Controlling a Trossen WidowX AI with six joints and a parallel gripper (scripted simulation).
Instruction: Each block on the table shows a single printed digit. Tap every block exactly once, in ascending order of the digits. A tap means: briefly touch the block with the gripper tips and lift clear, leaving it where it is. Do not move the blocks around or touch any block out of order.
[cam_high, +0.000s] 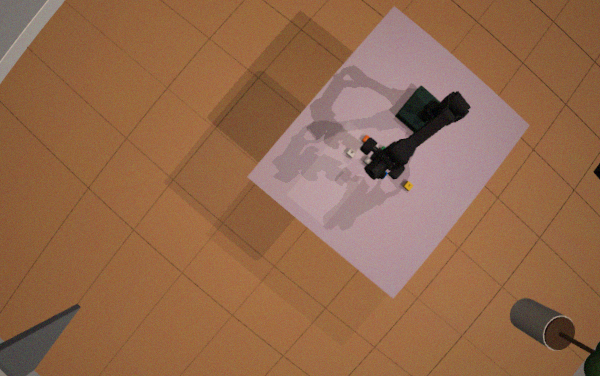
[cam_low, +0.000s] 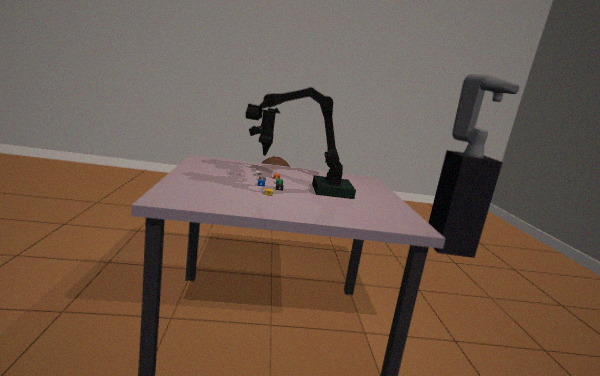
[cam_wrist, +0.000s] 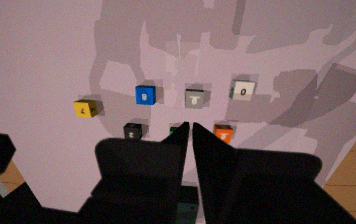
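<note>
Right now my gripper tip is 10 mm to the left of the grey block and 110 mm above it. From my gripper tip the other things lie so: green block 90 mm behind, 10 mm to the left, 110 mm below; then blue block 80 mm to the left, 110 mm below; then white block 20 mm ahead, 90 mm to the right, 110 mm below.
</note>
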